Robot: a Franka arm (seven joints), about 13 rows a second.
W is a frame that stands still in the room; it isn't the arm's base.
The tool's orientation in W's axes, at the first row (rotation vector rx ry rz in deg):
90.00 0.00 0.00
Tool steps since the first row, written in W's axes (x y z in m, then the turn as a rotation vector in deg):
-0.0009 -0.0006 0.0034 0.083 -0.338 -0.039
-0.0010 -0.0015 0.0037 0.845 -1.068 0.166
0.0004 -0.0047 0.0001 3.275 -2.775 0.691
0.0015 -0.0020 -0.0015 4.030 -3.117 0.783
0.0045 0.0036 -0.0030 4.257 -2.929 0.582
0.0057 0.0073 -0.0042 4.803 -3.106 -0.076
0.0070 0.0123 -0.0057 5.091 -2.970 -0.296
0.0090 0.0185 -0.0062 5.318 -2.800 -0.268
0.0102 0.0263 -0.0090 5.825 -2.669 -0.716
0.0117 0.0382 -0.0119 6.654 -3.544 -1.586
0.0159 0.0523 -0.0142 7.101 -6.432 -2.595
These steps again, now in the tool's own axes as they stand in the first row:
-0.0009 0.0034 0.0006 0.083 -0.039 0.338
-0.0010 0.0037 0.0015 0.845 0.166 1.068
0.0004 0.0001 0.0047 3.275 0.691 2.775
0.0015 -0.0015 0.0020 4.030 0.783 3.117
0.0045 -0.0030 -0.0036 4.257 0.582 2.929
0.0057 -0.0042 -0.0073 4.803 -0.076 3.106
0.0070 -0.0057 -0.0123 5.091 -0.296 2.970
0.0090 -0.0062 -0.0185 5.318 -0.268 2.800
0.0102 -0.0090 -0.0263 5.825 -0.716 2.669
0.0117 -0.0119 -0.0382 6.654 -1.586 3.544
0.0159 -0.0142 -0.0523 7.101 -2.595 6.432

